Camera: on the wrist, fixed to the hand. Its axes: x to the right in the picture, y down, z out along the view.
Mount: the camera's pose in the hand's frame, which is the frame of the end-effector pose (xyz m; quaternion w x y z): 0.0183 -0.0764 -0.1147 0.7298 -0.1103 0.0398 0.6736
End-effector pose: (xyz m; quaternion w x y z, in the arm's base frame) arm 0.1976 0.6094 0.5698 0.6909 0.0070 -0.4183 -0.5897
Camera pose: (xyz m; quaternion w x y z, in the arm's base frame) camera 0.2022 0.5156 0.4672 0.9188 -0.3294 -0.2174 -0.0108
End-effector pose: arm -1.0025 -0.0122 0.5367 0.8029 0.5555 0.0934 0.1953
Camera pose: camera -1.0120 0.0701 0.4251 0.5119 0.3720 -0.2956 0.7157
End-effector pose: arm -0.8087 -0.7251 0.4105 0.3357 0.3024 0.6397 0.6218
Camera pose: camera -0.9096 -0.7817 0.3334 0.1659 -0.5898 -0.2079 -0.7625
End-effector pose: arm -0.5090 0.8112 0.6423 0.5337 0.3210 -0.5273 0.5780
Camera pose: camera -0.4181 0.9159 0.6525 0.0565 -0.2028 -0.6435 0.7359
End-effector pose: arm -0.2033 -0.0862 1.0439 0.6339 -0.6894 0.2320 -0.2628
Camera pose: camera -0.2658 -0.1776 1.1279 0.5543 -0.4063 0.6879 0.2333
